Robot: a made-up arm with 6 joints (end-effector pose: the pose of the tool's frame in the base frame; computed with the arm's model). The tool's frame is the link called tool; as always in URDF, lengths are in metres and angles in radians. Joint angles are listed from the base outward.
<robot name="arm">
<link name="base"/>
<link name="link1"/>
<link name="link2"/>
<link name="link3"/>
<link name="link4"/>
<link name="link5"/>
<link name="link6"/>
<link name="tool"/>
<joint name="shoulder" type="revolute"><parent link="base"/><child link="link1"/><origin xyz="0.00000 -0.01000 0.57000"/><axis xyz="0 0 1"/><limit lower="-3.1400" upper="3.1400"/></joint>
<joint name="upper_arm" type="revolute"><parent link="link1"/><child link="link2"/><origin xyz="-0.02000 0.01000 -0.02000"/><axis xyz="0 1 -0.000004"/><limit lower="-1.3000" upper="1.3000"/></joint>
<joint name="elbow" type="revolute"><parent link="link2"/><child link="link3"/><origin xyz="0.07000 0.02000 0.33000"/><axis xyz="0 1 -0.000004"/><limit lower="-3.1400" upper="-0.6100"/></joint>
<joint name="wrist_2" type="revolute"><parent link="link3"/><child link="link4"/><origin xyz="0.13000 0.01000 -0.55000"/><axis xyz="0 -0.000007 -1"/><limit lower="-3.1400" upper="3.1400"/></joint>
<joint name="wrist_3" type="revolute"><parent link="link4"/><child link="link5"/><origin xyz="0.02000 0.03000 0.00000"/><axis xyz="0 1 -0.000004"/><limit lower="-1.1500" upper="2.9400"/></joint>
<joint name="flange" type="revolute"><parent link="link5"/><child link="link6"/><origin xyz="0.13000 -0.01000 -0.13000"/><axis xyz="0 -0.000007 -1"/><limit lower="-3.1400" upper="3.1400"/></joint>
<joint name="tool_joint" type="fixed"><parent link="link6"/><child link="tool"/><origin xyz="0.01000 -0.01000 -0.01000" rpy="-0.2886 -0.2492 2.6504"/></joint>
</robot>
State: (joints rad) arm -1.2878 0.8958 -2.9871 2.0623 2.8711 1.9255
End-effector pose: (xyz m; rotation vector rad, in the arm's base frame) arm 0.3007 -0.5133 1.1005 0.9405 -1.0828 0.8912
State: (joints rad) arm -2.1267 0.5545 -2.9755 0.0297 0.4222 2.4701
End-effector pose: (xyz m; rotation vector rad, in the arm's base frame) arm -0.2355 -0.5020 1.4700 -2.4348 -0.9691 -1.1646
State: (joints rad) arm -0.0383 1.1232 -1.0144 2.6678 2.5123 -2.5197
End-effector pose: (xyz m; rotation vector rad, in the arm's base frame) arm 0.5462 0.0545 0.0890 1.9053 2.2254 -0.9425
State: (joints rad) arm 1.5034 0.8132 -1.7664 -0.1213 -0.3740 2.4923
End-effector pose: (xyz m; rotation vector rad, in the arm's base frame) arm -0.0183 0.9581 0.6053 0.9223 -1.5225 1.1806
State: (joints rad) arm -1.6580 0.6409 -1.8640 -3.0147 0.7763 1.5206
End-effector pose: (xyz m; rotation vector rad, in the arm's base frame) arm -0.0526 -0.9741 0.6362 -0.3744 1.8986 1.6840
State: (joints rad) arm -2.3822 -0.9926 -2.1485 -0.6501 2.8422 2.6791
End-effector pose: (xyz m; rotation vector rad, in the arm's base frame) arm 0.1796 0.1892 1.2396 0.8569 -0.3877 2.9955
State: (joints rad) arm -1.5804 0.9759 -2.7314 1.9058 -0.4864 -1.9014
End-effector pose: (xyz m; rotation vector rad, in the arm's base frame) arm -0.1736 -0.8835 0.8806 -1.3457 0.8054 0.7099
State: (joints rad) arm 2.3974 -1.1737 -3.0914 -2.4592 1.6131 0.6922
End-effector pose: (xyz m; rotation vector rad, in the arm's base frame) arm 0.7673 -0.6571 0.8326 -0.3055 -1.1951 1.2104
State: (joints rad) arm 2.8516 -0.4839 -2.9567 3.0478 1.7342 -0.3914
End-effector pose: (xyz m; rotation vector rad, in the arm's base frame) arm 0.5337 -0.2097 1.4332 -1.2641 -0.1955 2.5536
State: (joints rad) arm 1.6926 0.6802 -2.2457 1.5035 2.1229 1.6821
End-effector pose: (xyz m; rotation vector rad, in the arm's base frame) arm -0.3002 0.7799 0.8897 1.7931 0.9320 2.0514
